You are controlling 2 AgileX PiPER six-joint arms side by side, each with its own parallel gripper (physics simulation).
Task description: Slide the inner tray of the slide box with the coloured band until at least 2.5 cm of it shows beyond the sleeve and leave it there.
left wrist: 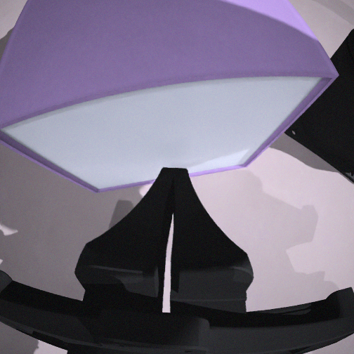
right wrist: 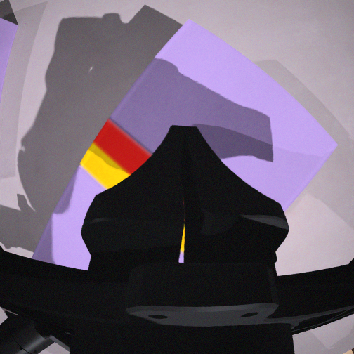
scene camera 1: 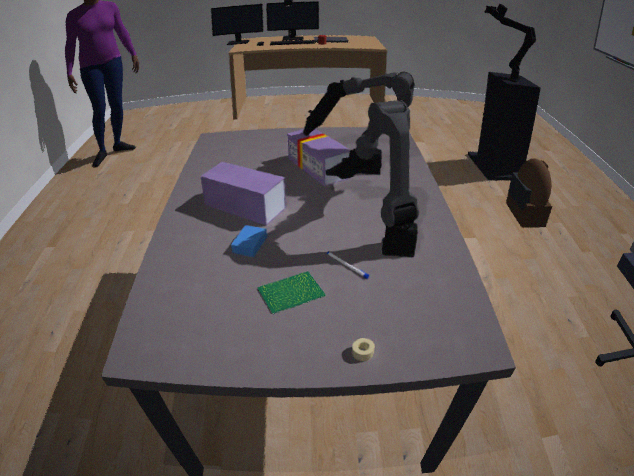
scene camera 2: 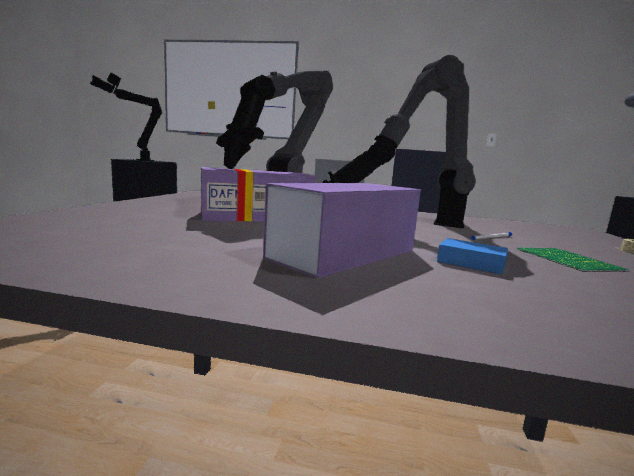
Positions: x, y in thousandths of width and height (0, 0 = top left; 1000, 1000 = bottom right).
Labels:
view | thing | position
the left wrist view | my left gripper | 493, 516
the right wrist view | my right gripper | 516, 403
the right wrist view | purple sleeve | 747, 383
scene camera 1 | blue block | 392, 509
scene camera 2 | my right gripper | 360, 350
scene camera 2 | blue block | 772, 543

